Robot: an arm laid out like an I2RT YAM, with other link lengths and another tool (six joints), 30 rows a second.
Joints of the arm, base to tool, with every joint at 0 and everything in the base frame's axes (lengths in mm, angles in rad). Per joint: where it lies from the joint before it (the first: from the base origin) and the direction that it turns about. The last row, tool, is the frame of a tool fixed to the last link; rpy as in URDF.
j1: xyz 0 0 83 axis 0 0 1
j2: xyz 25.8 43.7 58.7 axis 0 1 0
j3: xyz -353.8 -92.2 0 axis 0 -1 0
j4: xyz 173.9 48.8 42.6 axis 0 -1 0
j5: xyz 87.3 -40 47.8 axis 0 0 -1
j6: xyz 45.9 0 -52.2 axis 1 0 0
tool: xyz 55 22 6 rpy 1.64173 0.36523 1.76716
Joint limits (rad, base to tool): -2.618..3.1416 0..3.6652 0..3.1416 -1.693..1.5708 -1.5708..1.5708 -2.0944..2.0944
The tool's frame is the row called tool.
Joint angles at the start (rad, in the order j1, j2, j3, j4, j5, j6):
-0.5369 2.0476 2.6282 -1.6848 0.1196 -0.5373
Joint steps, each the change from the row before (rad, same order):
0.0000 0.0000 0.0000 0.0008 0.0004 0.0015
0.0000 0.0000 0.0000 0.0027 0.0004 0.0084
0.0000 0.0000 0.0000 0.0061 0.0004 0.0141
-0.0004 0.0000 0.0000 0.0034 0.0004 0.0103
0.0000 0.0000 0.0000 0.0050 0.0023 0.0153
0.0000 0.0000 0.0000 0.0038 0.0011 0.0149
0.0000 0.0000 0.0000 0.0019 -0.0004 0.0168
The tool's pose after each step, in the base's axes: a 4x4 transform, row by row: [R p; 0 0 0 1], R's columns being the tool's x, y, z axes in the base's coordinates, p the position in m. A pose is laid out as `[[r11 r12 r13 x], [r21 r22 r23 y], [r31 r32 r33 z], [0 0 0 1]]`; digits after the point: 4 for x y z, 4 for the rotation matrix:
[[-0.3178 0.9090 0.2698 0.3168], [0.9140 0.3694 -0.1679 -0.2234], [-0.2523 0.1932 -0.9482 0.4126], [0 0 0 1]]
[[-0.3096 0.9108 0.2731 0.3174], [0.9166 0.3623 -0.1690 -0.2238], [-0.2529 0.1980 -0.9470 0.4129], [0 0 0 1]]
[[-0.2955 0.9133 0.2802 0.3185], [0.9208 0.3505 -0.1714 -0.2244], [-0.2547 0.2074 -0.9445 0.4135], [0 0 0 1]]
[[-0.2850 0.9154 0.2844 0.3191], [0.9239 0.3414 -0.1728 -0.2249], [-0.2553 0.2135 -0.9430 0.4139], [0 0 0 1]]
[[-0.2694 0.9184 0.2899 0.3201], [0.9281 0.3279 -0.1763 -0.2257], [-0.2569 0.2216 -0.9407 0.4144], [0 0 0 1]]
[[-0.2547 0.9210 0.2949 0.3209], [0.9323 0.3149 -0.1781 -0.2262], [-0.2569 0.2295 -0.9388 0.4148], [0 0 0 1]]
[[-0.2392 0.9236 0.2994 0.3215], [0.9371 0.3003 -0.1778 -0.2264], [-0.2541 0.2381 -0.9374 0.4152], [0 0 0 1]]

